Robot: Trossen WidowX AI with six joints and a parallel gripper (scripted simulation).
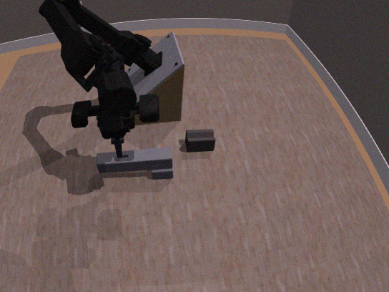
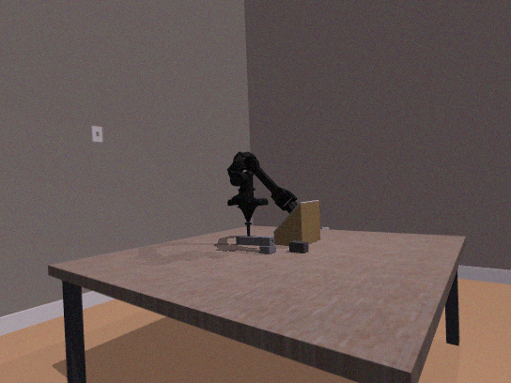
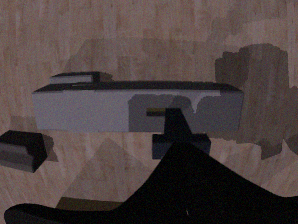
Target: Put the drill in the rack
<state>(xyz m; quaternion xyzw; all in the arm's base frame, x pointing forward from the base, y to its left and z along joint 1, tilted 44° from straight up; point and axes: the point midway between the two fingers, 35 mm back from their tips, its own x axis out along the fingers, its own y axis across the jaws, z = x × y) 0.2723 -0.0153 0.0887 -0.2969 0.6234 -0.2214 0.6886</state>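
Now: gripper tip 30 mm above the dark key. Round my gripper tip: dark rack (200 mm to the left, 100 mm below, 90 mm behind); then short bit (80 mm below, 60 mm to the left); then grey housing block (90 mm below, 40 mm to the left).
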